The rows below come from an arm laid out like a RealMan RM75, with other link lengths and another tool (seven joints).
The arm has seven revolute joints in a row. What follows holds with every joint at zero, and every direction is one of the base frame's.
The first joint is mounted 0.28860 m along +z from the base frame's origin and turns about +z.
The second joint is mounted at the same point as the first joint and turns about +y.
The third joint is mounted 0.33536 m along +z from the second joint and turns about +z.
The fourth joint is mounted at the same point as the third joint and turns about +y.
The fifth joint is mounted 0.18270 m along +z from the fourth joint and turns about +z.
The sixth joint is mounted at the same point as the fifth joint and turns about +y.
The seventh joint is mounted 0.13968 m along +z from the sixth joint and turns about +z.
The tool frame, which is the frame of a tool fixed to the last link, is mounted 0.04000 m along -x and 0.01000 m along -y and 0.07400 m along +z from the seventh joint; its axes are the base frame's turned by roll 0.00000, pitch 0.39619 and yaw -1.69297 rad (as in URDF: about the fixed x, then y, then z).
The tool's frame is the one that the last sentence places.
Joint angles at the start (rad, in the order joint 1, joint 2, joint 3, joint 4, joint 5, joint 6, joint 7):
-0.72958, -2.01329, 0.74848, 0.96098, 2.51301, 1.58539, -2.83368
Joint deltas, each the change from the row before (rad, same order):
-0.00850, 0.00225, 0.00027, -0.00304, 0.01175, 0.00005, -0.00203
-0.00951, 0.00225, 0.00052, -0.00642, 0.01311, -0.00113, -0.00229
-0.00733, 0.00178, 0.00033, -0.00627, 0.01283, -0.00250, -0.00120
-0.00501, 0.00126, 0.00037, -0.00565, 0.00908, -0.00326, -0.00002
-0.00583, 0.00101, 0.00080, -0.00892, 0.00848, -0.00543, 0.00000
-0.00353, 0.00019, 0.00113, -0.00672, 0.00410, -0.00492, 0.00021
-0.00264, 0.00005, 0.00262, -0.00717, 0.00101, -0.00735, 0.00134
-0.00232, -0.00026, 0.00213, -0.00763, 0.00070, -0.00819, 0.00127
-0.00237, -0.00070, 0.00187, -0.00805, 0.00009, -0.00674, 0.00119
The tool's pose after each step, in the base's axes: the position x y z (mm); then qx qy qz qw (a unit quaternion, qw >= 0). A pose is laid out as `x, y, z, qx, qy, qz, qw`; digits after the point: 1 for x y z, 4 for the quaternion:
-304.8, 392.0, -12.5, 0.0453, -0.9558, -0.1255, 0.2619
-304.6, 393.7, -12.0, 0.0440, -0.9546, -0.1236, 0.2676
-305.1, 395.1, -11.5, 0.0434, -0.9532, -0.1221, 0.2733
-305.8, 396.1, -11.3, 0.0429, -0.9521, -0.1213, 0.2774
-306.2, 397.2, -11.8, 0.0426, -0.9512, -0.1200, 0.2811
-306.4, 398.0, -12.6, 0.0424, -0.9507, -0.1194, 0.2829
-306.5, 398.9, -13.6, 0.0416, -0.9504, -0.1195, 0.2840
-306.6, 399.8, -14.9, 0.0414, -0.9502, -0.1199, 0.2847
-306.5, 400.3, -16.4, 0.0411, -0.9503, -0.1193, 0.2847

